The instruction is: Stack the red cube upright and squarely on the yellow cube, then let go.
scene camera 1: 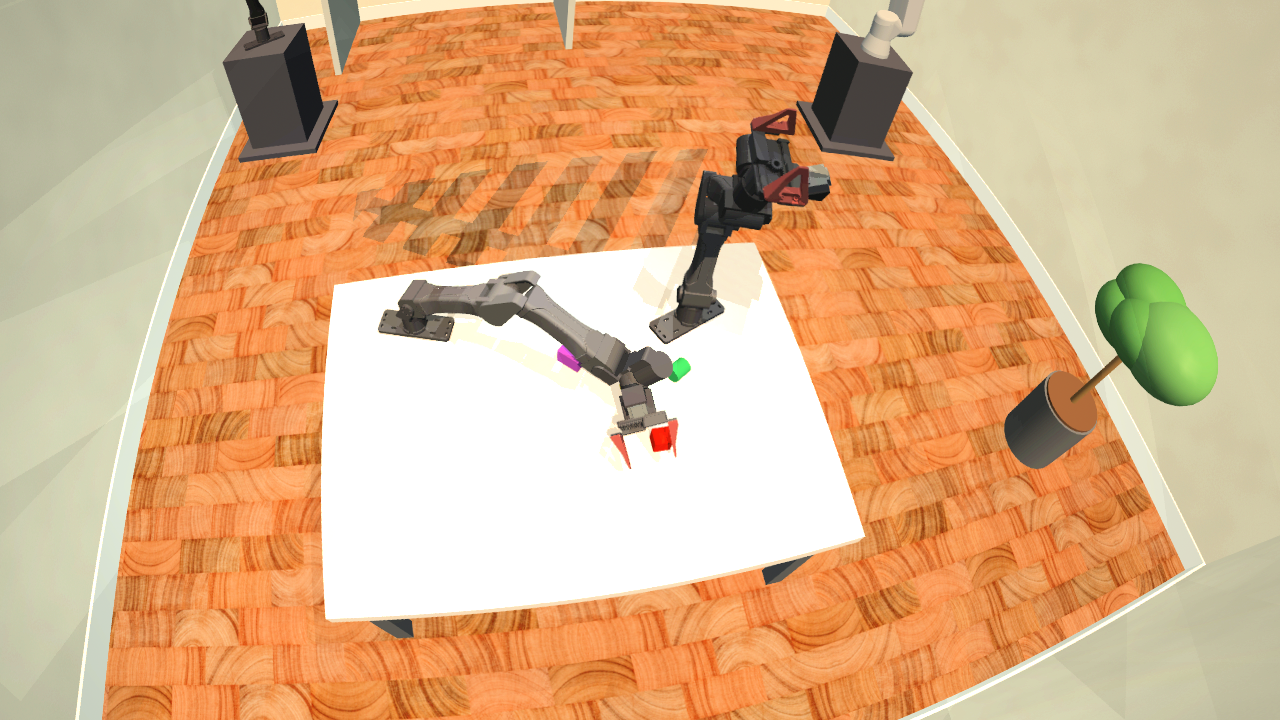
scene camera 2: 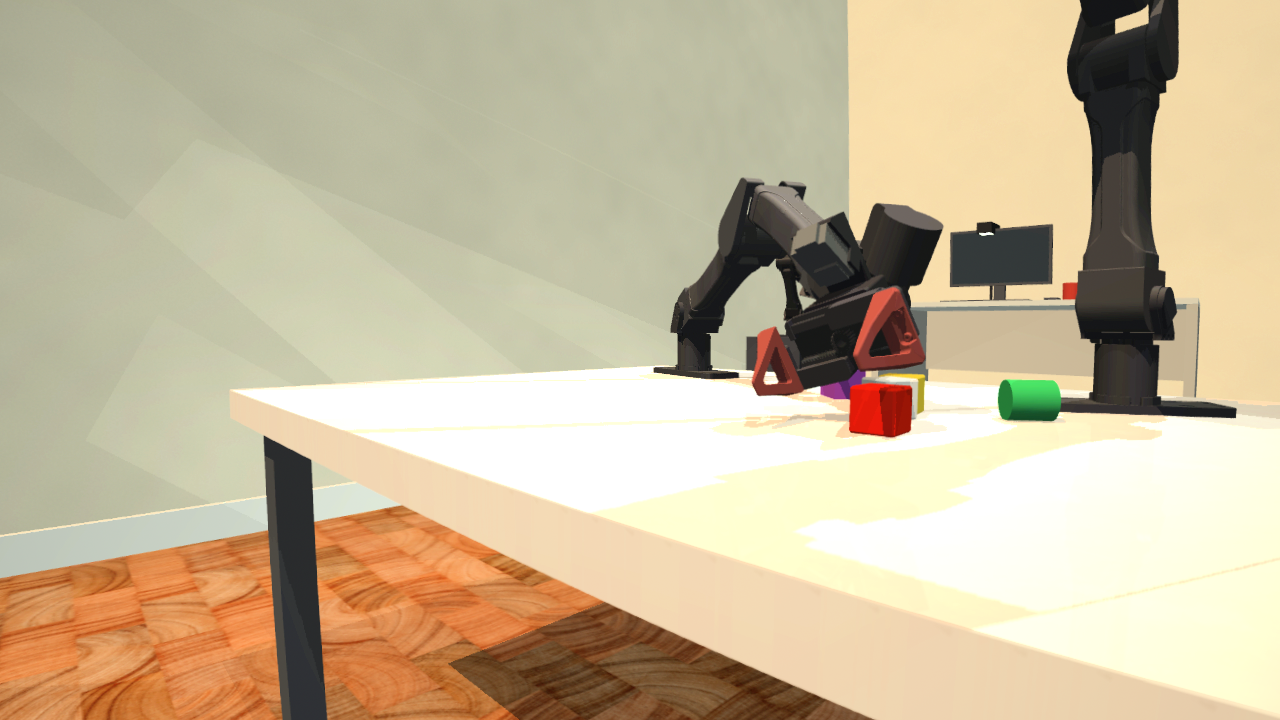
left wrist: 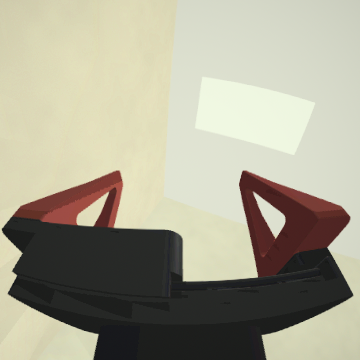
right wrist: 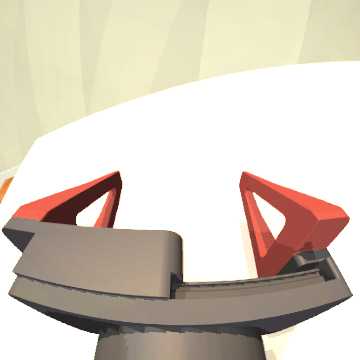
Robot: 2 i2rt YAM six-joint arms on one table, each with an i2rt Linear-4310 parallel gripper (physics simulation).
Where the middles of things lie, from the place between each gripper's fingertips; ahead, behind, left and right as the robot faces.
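My right hand is 7 cm past the red cube [scene camera 2: 884,410], 3 cm to the right of it and 3 cm above it. As for the green cylinder [scene camera 2: 1022,400], it is 25 cm behind my right hand, 9 cm to the left of it and 3 cm below it.
From my left hand, the red cube is 5 cm ahead, 9 cm to the right and 78 cm below. The green cylinder is 13 cm behind my left hand, 3 cm to the right of it and 78 cm below it.
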